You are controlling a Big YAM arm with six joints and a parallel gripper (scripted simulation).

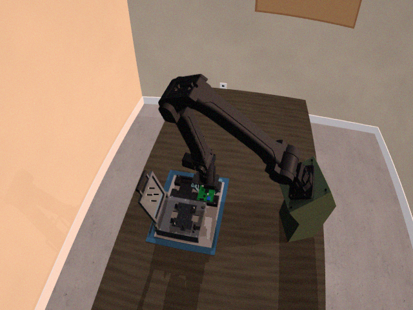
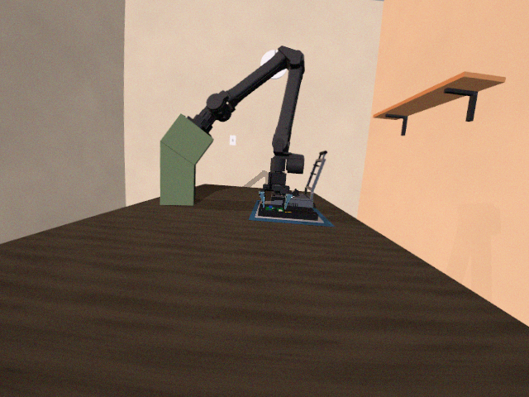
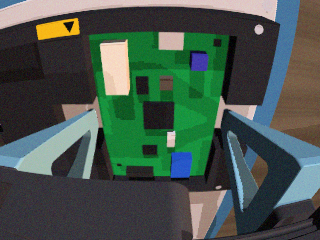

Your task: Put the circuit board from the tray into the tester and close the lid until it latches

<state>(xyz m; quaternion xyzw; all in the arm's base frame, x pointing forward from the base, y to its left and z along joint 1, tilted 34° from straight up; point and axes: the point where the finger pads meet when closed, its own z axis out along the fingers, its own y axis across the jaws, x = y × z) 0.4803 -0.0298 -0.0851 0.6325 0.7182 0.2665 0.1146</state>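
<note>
Now: the green circuit board right at my hand. Also, from my hand: black latch hook: 50 mm behind, 220 mm to the left, 60 mm above; tester lid: 150 mm ahead, 200 mm to the left, 160 mm above.
</note>
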